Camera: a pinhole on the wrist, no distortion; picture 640 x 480 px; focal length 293.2 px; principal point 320.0 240.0 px. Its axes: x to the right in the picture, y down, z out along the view. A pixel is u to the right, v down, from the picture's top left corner.
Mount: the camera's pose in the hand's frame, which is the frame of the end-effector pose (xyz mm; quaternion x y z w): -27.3 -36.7 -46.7 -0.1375 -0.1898 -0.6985 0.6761
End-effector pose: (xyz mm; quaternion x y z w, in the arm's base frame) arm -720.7 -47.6 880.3 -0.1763 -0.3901 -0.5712 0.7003
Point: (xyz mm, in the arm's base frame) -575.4 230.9 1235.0
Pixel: 258 322
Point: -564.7 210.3 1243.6
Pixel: 249 335
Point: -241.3 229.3 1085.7
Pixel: 29 257
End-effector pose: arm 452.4 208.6 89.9 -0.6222 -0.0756 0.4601 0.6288
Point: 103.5 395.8 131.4
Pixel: 369 219
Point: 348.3 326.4 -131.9
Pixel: 119 438
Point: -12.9 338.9 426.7
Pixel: 507 71
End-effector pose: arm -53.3 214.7 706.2 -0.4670 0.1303 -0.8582 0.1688
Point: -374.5 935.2 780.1
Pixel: behind the camera
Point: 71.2 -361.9 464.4
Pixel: outside the picture
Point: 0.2 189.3 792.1
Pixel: 378 426
